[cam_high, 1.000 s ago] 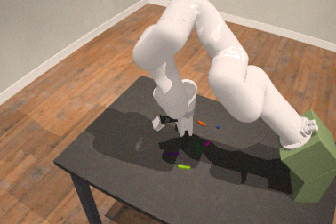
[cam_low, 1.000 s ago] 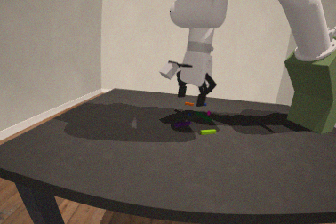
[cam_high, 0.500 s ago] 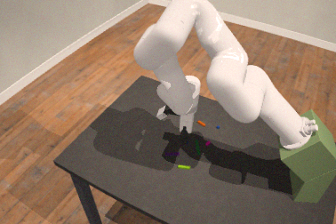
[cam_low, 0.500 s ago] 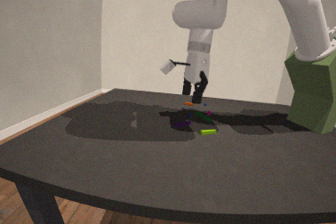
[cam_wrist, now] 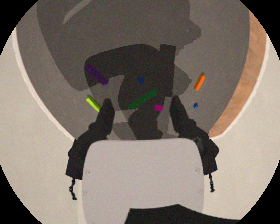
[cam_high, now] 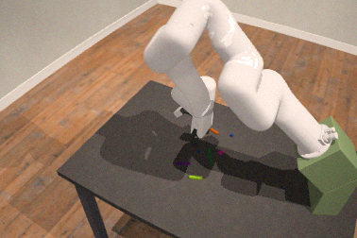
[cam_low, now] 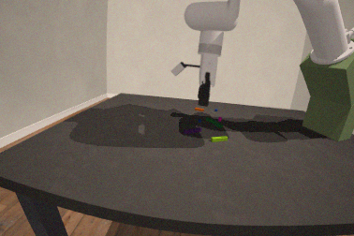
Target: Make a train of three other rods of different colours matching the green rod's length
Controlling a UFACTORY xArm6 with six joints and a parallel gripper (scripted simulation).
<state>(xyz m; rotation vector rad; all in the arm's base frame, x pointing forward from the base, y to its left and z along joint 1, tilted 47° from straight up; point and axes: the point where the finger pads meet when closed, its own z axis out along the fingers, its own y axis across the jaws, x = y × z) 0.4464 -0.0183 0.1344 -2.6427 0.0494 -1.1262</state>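
The green rod lies 80 mm below my hand, 50 mm behind it and 10 mm to the right of it. Round my hand: purple rod 90 mm to the left, 80 mm below, 10 mm ahead; lime rod 120 mm to the left, 80 mm below, 70 mm behind; magenta rod 80 mm below, 80 mm behind, 50 mm to the right.
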